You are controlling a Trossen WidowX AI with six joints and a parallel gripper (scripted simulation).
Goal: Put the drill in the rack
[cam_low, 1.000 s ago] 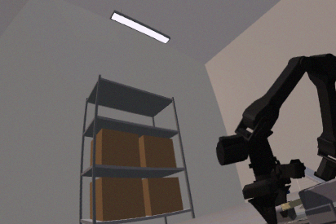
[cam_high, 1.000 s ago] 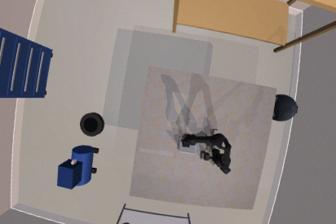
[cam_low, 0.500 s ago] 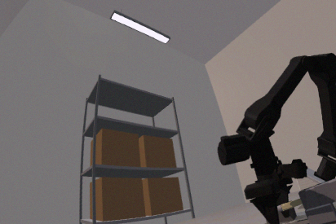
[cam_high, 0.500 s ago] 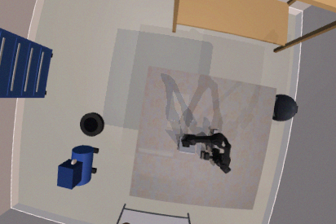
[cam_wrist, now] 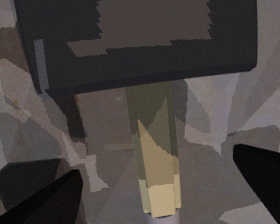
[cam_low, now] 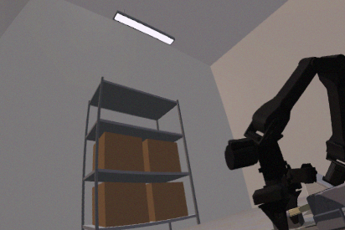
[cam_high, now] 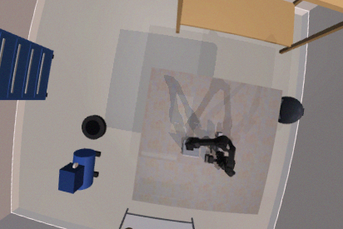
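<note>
Now: the drill 40 mm to the left of my gripper tip and 40 mm above it. Also, from my gripper tip: dark grey block 140 mm to the left, 40 mm above; then blue-grey key 10 mm behind, 170 mm to the left, 40 mm above; then rack 80 mm behind, 30 mm to the right, 10 mm above.
</note>
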